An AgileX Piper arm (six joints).
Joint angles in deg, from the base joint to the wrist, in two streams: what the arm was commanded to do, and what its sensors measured. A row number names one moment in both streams.
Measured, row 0:
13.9, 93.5, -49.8, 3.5, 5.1, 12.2
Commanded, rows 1 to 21:
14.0, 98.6, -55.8, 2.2, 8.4, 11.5
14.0, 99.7, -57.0, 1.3, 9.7, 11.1
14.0, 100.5, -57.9, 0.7, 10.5, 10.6
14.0, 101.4, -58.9, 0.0, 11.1, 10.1
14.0, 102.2, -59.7, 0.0, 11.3, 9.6
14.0, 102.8, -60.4, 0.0, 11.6, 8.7
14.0, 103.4, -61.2, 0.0, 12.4, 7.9
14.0, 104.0, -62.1, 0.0, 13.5, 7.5
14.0, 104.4, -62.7, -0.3, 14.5, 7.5
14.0, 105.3, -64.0, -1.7, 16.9, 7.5
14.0, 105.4, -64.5, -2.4, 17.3, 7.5
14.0, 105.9, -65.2, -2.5, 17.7, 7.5
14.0, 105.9, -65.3, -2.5, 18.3, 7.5
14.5, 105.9, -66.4, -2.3, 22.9, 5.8
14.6, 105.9, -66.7, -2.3, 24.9, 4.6
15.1, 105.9, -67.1, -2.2, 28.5, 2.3
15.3, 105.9, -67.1, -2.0, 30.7, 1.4
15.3, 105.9, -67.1, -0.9, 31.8, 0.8
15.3, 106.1, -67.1, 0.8, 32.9, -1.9
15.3, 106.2, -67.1, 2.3, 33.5, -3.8
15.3, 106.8, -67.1, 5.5, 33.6, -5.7
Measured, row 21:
15.1, 106.0, -66.5, 0.0, 31.7, 0.4
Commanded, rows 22 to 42:
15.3, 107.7, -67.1, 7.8, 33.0, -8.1
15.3, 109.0, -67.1, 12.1, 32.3, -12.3
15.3, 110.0, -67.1, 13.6, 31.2, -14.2
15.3, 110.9, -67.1, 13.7, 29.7, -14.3
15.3, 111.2, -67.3, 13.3, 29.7, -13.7
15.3, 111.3, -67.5, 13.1, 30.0, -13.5
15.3, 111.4, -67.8, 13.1, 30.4, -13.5
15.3, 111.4, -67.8, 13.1, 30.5, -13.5
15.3, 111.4, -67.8, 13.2, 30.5, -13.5
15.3, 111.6, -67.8, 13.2, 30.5, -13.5
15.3, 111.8, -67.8, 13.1, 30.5, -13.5
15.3, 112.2, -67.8, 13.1, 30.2, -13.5
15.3, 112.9, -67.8, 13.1, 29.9, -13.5
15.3, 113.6, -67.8, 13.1, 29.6, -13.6
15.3, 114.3, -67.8, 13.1, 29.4, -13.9
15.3, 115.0, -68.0, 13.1, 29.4, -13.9
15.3, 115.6, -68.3, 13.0, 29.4, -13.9
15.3, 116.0, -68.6, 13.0, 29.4, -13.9
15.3, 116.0, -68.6, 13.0, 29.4, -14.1
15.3, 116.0, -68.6, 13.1, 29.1, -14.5
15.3, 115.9, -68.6, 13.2, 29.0, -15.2
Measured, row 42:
15.3, 115.6, -68.1, 13.3, 29.7, -13.5
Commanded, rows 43 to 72:
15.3, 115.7, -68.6, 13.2, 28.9, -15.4
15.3, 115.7, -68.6, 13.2, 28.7, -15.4
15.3, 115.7, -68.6, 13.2, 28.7, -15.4
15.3, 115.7, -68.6, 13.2, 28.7, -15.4
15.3, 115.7, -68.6, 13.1, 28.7, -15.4
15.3, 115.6, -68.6, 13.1, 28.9, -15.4
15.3, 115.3, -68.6, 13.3, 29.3, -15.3
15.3, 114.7, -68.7, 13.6, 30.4, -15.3
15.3, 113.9, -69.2, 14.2, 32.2, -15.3
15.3, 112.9, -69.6, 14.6, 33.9, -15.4
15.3, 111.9, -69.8, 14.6, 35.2, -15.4
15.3, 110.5, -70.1, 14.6, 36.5, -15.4
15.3, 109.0, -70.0, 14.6, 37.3, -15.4
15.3, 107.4, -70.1, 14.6, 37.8, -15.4
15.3, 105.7, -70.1, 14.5, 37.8, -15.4
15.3, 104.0, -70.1, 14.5, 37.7, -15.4
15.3, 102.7, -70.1, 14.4, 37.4, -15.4
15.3, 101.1, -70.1, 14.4, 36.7, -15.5
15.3, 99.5, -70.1, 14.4, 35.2, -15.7
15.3, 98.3, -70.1, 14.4, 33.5, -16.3
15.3, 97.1, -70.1, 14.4, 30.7, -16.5
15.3, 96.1, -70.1, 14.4, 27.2, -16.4
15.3, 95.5, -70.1, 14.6, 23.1, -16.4
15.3, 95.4, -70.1, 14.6, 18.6, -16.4
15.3, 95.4, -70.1, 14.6, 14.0, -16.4
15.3, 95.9, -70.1, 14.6, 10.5, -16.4
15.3, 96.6, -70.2, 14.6, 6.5, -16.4
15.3, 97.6, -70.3, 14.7, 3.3, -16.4
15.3, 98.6, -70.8, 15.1, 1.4, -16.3
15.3, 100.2, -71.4, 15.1, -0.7, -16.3
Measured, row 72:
15.3, 96.5, -69.9, 14.3, 11.0, -15.9
